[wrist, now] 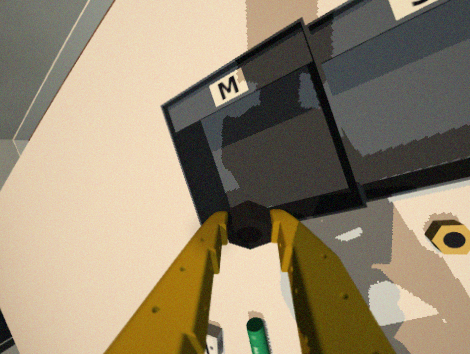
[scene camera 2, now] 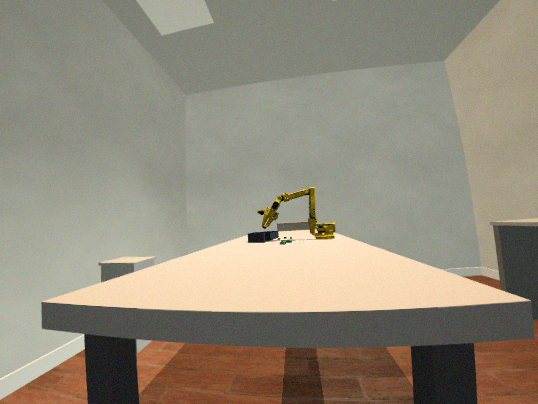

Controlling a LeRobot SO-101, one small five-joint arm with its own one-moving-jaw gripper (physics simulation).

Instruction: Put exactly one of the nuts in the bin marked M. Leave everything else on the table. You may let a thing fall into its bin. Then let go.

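Places are measured from the arm's base along level axes (x back, y right, z up), in metres.
Where they show: hand at its tool point: [wrist: 227, 223] [scene camera 2: 263, 226]; arm's base at its link origin: [scene camera 2: 320, 238].
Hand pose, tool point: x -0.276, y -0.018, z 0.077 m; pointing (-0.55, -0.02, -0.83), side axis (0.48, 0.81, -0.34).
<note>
Things, the pixels of their top centre, and the offset from my tool point. "spot": a spot on its surface instead. Level surfaces: height alone.
- dark bin marked M at a spot on its surface: [wrist: 349, 165] spot: dz -0.033, dx +0.005, dy +0.046 m
- M label at its top centre: [wrist: 228, 87] dz -0.035, dx -0.058, dy +0.017 m
- brass-coloured nut at its top centre: [wrist: 454, 240] dz -0.069, dx +0.069, dy +0.073 m
- second dark bin at a spot on its surface: [wrist: 415, 178] spot: dz -0.054, dx +0.027, dy +0.069 m
- green battery at a spot on its surface: [wrist: 257, 337] spot: dz -0.064, dx +0.097, dy -0.066 m
- small grey-white block at its top centre: [wrist: 209, 347] dz -0.066, dx +0.102, dy -0.122 m
- table at its surface level: dz -0.077 m
My gripper [wrist: 249, 225] [scene camera 2: 265, 227] is shut on a dark, six-sided nut [wrist: 249, 224], with the two jaws pressing on its sides. In the wrist view the nut is drawn over the near wall of the dark bin marked M [wrist: 349, 165], near its left corner. In the scene view the jaw tips are above the dark bins [scene camera 2: 258, 237]. The M label [wrist: 229, 87] is on the bin's far wall. A brass-coloured nut [wrist: 436, 231] lies on the table at the right of the wrist view.
A second dark bin [wrist: 415, 178] adjoins bin M on the right; its label is cut off. A green battery [wrist: 257, 337] and a small grey-white block [wrist: 213, 339] lie on the table [wrist: 100, 225] [scene camera 2: 300, 280], low in the wrist view.
</note>
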